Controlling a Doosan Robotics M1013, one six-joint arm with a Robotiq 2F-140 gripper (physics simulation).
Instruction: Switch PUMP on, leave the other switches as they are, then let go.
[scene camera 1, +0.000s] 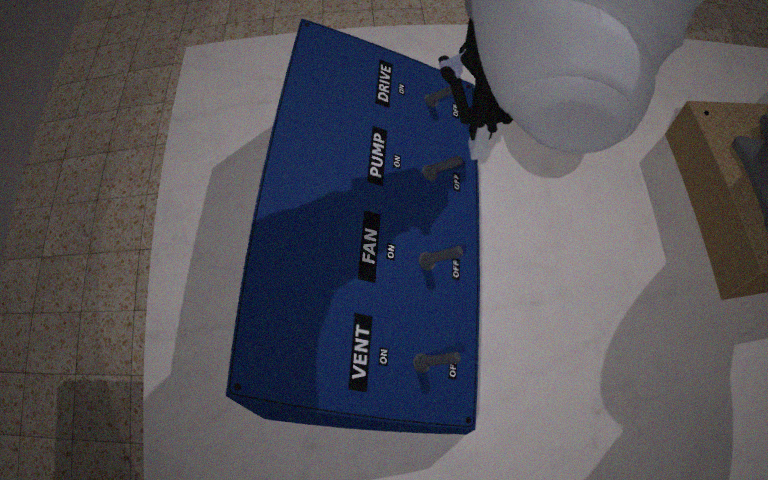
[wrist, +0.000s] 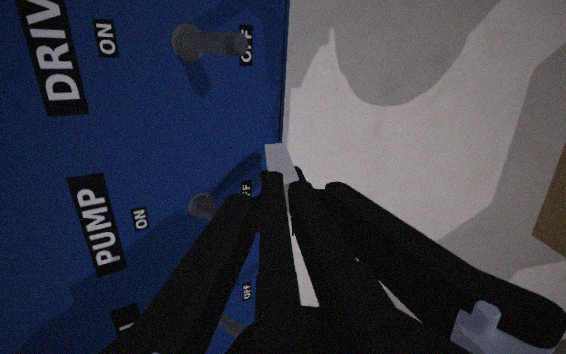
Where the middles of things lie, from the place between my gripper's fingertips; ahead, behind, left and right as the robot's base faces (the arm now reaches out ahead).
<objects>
I see the drive lever (wrist: 222, 43) 3 cm ahead of my hand, 8 cm to the right of it and 2 cm above it. Also, from my hand: blue switch panel (scene camera 1: 338, 305): 14 cm ahead, 9 cm to the left, 1 cm below.
</objects>
